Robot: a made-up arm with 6 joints.
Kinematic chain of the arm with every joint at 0, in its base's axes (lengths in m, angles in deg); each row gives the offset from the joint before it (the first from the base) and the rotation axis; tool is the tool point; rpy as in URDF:
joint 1: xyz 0 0 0.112 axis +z
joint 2: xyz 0 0 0 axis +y
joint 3: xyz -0.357 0 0.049 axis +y
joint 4: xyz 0.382 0 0.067 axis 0.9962 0 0.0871
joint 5: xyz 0 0 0 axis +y
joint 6: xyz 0.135 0 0.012 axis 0.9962 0 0.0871
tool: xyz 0 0 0 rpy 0 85 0
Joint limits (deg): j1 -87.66..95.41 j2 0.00..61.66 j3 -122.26..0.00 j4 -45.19..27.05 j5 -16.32..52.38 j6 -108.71..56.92
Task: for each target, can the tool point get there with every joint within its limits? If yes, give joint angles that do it. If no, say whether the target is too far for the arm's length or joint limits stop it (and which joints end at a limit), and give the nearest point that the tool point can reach.
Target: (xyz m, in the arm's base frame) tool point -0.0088 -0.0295 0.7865
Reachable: yes | joints -65.10 39.92 -98.88 -12.40 44.63 -11.28
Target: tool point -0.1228 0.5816 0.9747
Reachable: no: too far | nearest point -0.0982 0.4650 0.8018 | short by 0.210 m
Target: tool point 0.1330 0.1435 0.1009
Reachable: yes | joints 43.34 52.16 -12.17 9.02 38.28 -72.53
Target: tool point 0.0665 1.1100 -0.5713
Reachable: no: too far | nearest point 0.0166 0.2770 0.1166 | short by 1.081 m
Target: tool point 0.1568 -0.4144 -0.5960
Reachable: no: joint limits stop it (at a limit: joint 2, joint 3) | nearest point 0.0598 -0.1580 0.0212 | short by 0.675 m
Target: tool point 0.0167 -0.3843 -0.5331
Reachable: no: joint limits stop it (at a limit: joint 2, joint 3) | nearest point 0.0071 -0.1641 0.0192 | short by 0.595 m
